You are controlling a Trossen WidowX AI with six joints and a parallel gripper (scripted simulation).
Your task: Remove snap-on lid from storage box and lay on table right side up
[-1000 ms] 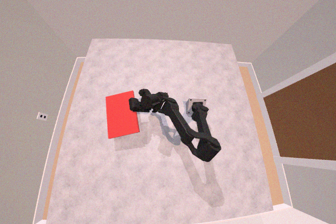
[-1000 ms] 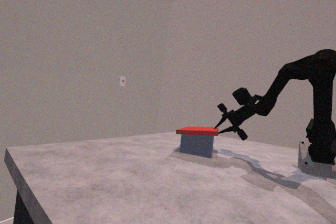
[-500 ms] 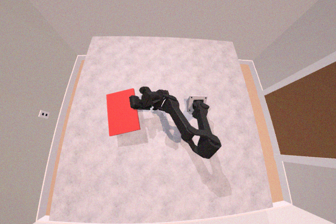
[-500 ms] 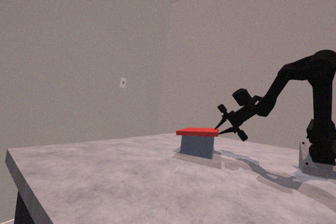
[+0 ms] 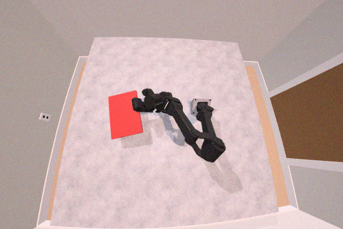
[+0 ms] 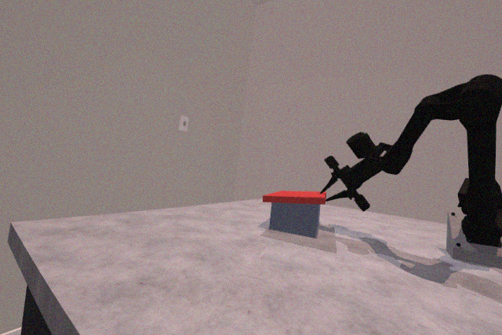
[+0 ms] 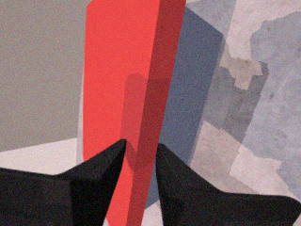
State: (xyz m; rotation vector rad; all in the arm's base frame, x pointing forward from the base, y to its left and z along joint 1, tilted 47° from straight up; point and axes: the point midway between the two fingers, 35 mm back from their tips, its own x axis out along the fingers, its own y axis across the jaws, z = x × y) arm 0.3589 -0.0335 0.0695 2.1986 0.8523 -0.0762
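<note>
The lid is 8 cm ahead of my gripper tip and 1 cm to the left of it. Round my gripper tip: storage box (7 cm ahead, 6 cm below, 1 cm to the left).
</note>
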